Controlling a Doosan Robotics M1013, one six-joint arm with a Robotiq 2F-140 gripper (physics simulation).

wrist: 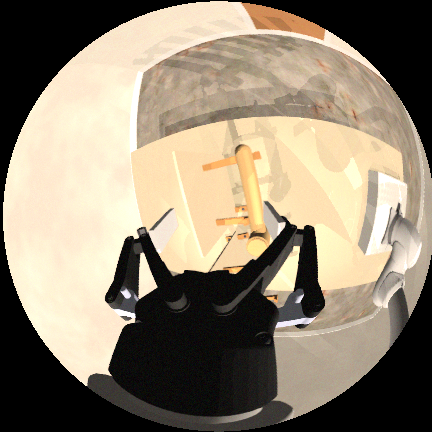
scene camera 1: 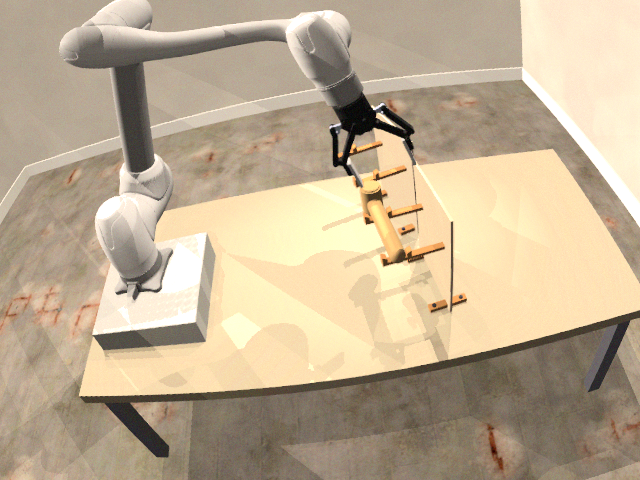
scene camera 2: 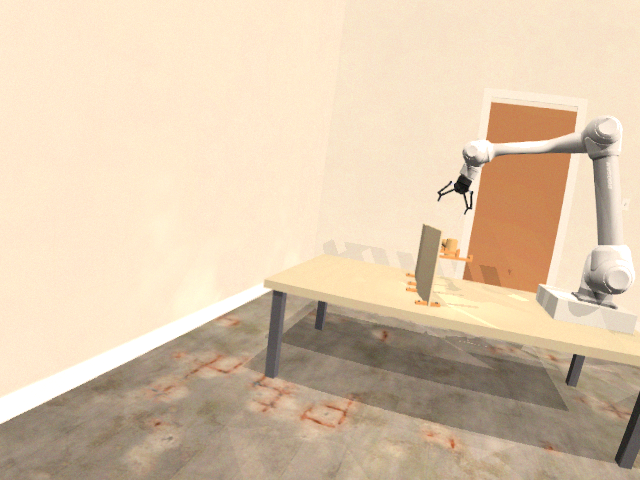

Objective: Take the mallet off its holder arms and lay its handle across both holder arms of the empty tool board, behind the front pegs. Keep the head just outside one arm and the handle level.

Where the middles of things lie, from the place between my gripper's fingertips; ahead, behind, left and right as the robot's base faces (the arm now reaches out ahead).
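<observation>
Wooden mallet (scene camera 1: 371,195) seen 1 cm to the left of my hand, 3 cm behind it and 16 cm below it.
</observation>
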